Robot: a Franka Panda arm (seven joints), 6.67 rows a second.
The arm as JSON. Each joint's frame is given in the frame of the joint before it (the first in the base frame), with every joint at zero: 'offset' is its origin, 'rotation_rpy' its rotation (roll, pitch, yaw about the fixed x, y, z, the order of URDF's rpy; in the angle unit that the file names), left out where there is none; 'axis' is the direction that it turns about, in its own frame. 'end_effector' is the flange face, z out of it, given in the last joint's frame.
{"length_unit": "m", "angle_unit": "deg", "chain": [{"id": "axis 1", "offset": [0.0, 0.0, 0.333], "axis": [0.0, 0.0, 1.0]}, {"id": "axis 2", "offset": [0.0, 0.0, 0.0], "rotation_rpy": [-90.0, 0.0, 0.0], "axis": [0.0, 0.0, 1.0]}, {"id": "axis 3", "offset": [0.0, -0.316, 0.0], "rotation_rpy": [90.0, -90.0, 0.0], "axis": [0.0, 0.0, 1.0]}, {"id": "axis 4", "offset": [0.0, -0.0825, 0.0], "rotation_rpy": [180.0, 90.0, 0.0], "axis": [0.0, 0.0, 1.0]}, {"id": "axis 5", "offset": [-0.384, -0.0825, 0.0], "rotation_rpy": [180.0, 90.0, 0.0], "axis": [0.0, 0.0, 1.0]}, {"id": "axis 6", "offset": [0.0, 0.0, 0.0], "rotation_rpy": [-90.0, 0.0, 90.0], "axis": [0.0, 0.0, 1.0]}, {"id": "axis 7", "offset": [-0.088, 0.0, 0.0], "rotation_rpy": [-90.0, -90.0, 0.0], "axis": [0.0, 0.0, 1.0]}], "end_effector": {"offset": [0.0, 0.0, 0.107], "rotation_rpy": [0.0, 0.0, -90.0]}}
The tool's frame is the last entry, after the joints.
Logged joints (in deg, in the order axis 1, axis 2, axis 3, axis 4, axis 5, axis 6, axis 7), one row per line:
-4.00, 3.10, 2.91, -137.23, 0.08, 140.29, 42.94
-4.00, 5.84, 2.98, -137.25, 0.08, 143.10, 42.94
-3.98, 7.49, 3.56, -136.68, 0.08, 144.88, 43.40
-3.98, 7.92, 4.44, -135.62, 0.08, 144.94, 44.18
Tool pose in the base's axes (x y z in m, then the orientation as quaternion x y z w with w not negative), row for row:
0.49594, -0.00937, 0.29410, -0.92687, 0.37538, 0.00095, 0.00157
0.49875, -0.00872, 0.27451, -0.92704, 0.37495, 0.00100, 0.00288
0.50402, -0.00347, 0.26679, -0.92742, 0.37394, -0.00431, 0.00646
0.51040, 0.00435, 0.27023, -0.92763, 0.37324, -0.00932, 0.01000
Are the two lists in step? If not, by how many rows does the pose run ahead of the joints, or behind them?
They are in step.
